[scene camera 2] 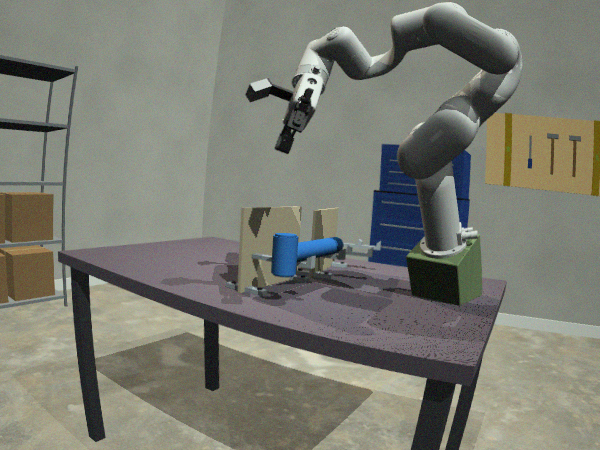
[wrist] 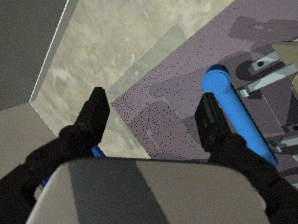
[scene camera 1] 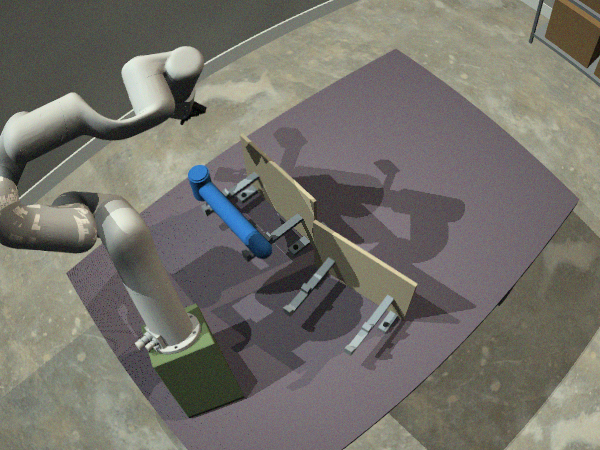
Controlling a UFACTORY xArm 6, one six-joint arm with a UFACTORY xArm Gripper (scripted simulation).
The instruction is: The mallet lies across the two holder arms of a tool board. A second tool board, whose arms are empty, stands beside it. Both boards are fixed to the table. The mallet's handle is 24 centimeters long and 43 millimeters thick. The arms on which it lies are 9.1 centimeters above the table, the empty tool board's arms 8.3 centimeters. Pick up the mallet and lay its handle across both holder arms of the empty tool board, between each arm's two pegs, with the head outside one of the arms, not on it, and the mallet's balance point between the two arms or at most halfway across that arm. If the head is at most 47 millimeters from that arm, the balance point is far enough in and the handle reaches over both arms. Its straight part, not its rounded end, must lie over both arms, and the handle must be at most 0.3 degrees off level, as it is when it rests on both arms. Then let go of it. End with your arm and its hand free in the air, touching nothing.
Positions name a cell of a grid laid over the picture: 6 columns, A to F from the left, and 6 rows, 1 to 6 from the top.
Scene:
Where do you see a tool board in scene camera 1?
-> D4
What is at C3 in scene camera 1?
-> A blue mallet.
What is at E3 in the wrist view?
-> A blue mallet.

